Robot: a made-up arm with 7 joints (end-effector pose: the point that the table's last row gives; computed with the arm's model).
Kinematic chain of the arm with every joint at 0, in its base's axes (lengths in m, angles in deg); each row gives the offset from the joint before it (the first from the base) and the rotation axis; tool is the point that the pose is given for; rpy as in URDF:
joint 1: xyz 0 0 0.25 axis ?
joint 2: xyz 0 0 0 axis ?
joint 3: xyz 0 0 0.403 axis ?
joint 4: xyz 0.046 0 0 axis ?
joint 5: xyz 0.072 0 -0.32 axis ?
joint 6: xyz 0 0 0 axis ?
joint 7: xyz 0.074 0 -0.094 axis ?
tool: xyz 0 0 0 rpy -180 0 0
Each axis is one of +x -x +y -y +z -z.
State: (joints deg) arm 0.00 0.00 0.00 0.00 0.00 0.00 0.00
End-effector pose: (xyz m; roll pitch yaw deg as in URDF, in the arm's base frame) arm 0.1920 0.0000 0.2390 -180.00 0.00 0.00
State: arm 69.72 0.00 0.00 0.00 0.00 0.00 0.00
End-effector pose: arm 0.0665 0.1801 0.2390 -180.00 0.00 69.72
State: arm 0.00 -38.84 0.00 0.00 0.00 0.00 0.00
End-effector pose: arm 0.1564 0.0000 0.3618 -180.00 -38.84 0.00
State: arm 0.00 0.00 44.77 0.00 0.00 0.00 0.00
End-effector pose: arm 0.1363 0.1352 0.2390 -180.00 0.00 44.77
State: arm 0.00 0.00 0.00 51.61 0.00 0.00 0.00
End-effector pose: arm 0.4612 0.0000 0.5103 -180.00 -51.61 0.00
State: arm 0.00 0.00 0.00 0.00 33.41 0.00 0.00
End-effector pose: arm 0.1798 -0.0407 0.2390 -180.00 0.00 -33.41
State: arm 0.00 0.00 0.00 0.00 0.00 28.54 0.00
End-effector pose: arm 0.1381 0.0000 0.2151 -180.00 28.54 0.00
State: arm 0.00 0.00 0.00 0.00 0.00 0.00 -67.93
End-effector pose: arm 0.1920 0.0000 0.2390 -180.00 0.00 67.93
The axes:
joint 1: +z
joint 2: +y
joint 3: +z
joint 4: -y
joint 5: -z
joint 6: +y
joint 7: -z

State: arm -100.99 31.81 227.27 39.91 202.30 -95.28 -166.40
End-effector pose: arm -0.1649 0.0083 0.4890 169.21 28.60 94.51
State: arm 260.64 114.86 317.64 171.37 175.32 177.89 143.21
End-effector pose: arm -0.0500 -0.6103 0.0172 21.45 54.83 97.61
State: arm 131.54 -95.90 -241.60 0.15 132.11 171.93 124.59
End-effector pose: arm 0.0065 -0.1956 0.0933 104.56 -19.95 34.65
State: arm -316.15 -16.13 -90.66 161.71 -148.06 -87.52 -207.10
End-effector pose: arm 0.0003 -0.1868 0.8760 138.52 -84.49 29.70
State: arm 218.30 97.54 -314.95 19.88 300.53 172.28 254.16
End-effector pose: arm -0.0965 -0.1477 0.0659 8.65 -85.33 8.10
